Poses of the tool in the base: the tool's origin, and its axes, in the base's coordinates. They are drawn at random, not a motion.
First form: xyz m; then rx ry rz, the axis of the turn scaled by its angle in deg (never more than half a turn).
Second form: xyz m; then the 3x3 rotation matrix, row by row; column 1 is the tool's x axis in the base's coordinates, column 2 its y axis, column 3 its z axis. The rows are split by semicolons. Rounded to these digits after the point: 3 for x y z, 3 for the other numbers.
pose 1, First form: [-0.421 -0.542 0.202 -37.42 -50.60 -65.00]
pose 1, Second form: -0.421 -0.542 0.202; 0.164 0.952 -0.260; -0.485 0.307 0.819; 0.859 -0.008 0.512
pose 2, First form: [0.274 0.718 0.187 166.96 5.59 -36.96]
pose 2, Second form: 0.274 0.718 0.187; 0.905 0.097 -0.414; 0.030 -0.986 -0.165; -0.424 0.137 -0.895
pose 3, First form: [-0.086 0.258 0.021 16.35 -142.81 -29.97]
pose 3, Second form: -0.086 0.258 0.021; -0.814 -0.087 -0.574; -0.311 0.901 0.304; 0.490 0.426 -0.761
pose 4, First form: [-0.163 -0.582 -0.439 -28.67 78.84 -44.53]
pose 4, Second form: -0.163 -0.582 -0.439; 0.012 0.195 0.981; -0.739 0.662 -0.122; -0.673 -0.724 0.152
